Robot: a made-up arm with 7 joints. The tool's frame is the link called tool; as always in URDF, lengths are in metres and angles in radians. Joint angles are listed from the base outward.
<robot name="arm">
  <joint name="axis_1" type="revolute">
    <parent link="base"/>
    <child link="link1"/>
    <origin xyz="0 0 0.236"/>
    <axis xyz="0 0 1"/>
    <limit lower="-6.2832" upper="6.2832"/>
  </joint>
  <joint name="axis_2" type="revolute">
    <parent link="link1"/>
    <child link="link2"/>
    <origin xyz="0 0 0"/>
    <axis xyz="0 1 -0.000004"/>
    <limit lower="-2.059" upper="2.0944"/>
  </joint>
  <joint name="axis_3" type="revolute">
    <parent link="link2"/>
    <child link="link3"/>
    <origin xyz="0 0 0.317"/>
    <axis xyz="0 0 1"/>
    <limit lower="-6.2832" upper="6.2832"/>
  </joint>
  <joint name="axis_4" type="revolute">
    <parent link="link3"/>
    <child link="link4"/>
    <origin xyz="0.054 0 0"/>
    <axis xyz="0 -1 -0.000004"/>
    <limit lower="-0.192" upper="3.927"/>
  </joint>
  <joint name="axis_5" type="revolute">
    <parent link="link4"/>
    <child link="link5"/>
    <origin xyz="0.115 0 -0.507"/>
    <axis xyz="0 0.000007 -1"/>
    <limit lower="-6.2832" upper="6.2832"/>
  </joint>
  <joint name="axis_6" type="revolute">
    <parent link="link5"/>
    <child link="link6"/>
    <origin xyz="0 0 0"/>
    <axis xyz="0 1 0.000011"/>
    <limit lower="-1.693" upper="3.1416"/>
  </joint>
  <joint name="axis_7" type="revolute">
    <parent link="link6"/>
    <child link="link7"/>
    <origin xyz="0.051 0 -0.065"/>
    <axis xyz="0 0.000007 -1"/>
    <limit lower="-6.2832" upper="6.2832"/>
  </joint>
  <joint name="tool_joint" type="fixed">
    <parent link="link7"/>
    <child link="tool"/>
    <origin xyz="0 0 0" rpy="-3.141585 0 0"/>
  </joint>
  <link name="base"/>
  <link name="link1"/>
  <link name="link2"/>
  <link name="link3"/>
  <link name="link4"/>
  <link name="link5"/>
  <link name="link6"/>
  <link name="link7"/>
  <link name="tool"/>
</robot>
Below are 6 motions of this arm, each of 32 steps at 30 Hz.
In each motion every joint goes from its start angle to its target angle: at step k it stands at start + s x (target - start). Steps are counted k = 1, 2, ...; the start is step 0. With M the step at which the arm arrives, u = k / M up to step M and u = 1 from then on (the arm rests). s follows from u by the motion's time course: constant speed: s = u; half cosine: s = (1 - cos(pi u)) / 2; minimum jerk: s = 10 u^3 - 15 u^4 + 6 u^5.
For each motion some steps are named. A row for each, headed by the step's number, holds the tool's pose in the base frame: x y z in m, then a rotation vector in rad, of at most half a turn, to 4 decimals.
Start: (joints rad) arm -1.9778 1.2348 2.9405 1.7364 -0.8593 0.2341 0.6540
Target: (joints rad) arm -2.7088 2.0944 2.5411 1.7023 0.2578 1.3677 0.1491
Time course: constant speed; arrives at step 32
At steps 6, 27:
6: -0.0865 -0.4460 0.9140 -0.7356 0.3327 -2.1089
27: -0.3799 -0.5982 0.5498 -0.7804 0.2827 -1.8396

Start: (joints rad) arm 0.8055 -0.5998 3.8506 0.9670 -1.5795 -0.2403 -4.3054
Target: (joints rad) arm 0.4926 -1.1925 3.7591 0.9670 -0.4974 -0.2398 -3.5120
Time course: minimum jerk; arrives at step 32
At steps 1, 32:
1: 0.0434 -0.5695 0.0900 -1.3071 2.4287 -1.1042
32: -0.0932 -0.4802 -0.1579 1.7236 1.7573 -0.1246

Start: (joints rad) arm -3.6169 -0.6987 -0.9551 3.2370 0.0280 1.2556 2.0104
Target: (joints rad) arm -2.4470 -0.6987 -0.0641 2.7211 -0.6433 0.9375 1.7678
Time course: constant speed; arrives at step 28
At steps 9, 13, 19, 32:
9: 0.5710 -0.0399 0.9321 -0.8375 0.3543 1.2104
13: 0.5441 0.0751 0.9567 -0.8897 0.2184 1.3406
19: 0.4597 0.2061 0.9958 -0.9140 -0.0144 1.5191
32: 0.3043 0.2879 1.0500 -0.7910 -0.3757 1.7593

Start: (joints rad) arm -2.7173 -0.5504 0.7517 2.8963 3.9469 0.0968 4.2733
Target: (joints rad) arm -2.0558 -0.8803 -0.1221 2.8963 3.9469 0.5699 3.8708
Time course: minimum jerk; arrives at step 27
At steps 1, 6, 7, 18, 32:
1: 0.4220 0.0809 1.0318 0.5608 0.1515 3.0306
6: 0.4280 0.1147 1.0263 0.5385 0.2702 2.9896
7: 0.4302 0.1318 1.0234 0.5251 0.3280 2.9688
18: 0.3624 0.4738 0.9336 -0.0087 1.2653 2.4730
32: 0.2972 0.5755 0.8889 -0.2727 1.4716 2.2691

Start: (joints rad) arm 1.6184 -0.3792 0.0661 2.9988 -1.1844 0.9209 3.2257
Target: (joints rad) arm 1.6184 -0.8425 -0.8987 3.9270 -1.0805 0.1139 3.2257
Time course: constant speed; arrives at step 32
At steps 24, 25, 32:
24: -0.2076 -0.7097 0.6145 1.2172 0.0335 0.0103
25: -0.2252 -0.7079 0.5935 1.2510 -0.0037 -0.0375
32: -0.3452 -0.6536 0.4682 1.4346 -0.2611 -0.4122

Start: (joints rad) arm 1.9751 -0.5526 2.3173 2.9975 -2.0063 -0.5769 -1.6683
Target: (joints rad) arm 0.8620 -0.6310 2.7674 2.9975 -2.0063 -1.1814 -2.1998
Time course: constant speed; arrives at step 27
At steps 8, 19, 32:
8: 0.0653 -0.5265 0.8964 -0.1940 1.8122 -2.1612
19: -0.1573 -0.5105 0.8674 -0.1292 2.2125 -2.1474
32: -0.3062 -0.4360 0.8494 0.0699 -2.3396 1.9785

